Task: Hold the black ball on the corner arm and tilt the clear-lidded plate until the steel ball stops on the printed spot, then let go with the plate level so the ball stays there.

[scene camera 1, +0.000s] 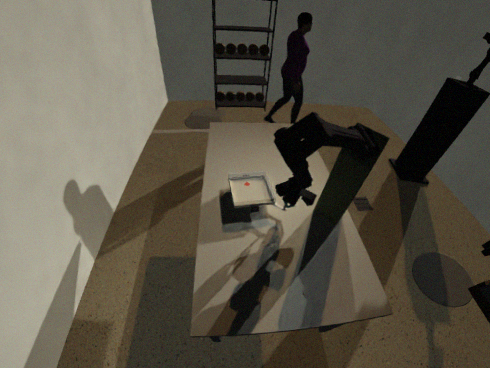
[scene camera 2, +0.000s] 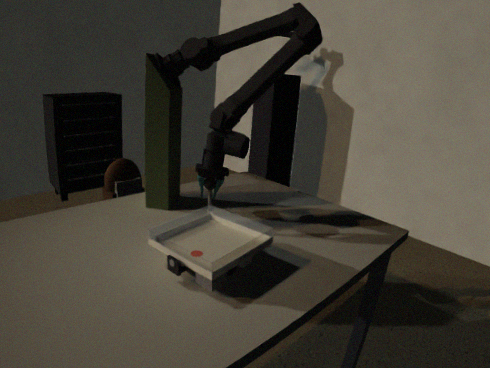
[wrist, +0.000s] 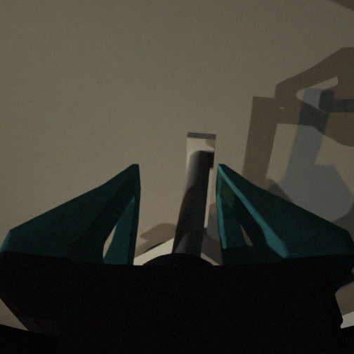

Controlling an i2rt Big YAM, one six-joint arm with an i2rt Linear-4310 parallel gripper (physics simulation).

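The square clear-lidded plate [scene camera 1: 257,194] [scene camera 2: 225,239] sits raised on a dark mount and looks about level. Its red printed spot [scene camera 1: 247,184] [scene camera 2: 197,253] is near the corner away from the arm. I cannot make out the steel ball in any view. The corner arm [scene camera 1: 280,205] [scene camera 2: 210,204] [wrist: 192,205] has an upright dark post rising toward the gripper. My gripper [scene camera 1: 288,204] [scene camera 2: 210,196] [wrist: 177,175] points down over this corner, its teal fingers shut on the black ball [wrist: 178,261]. The ball's top edge shows low in the wrist view; the rest is hidden by the gripper body.
The plate stands on a pale table [scene camera 1: 227,145] [scene camera 2: 75,280]. The green pedestal [scene camera 1: 330,200] [scene camera 2: 162,145] carrying the robot arm stands beside the plate. Shadows of the arm cross the table. A person [scene camera 1: 297,60] and a shelf rack [scene camera 1: 242,80] are beyond the table.
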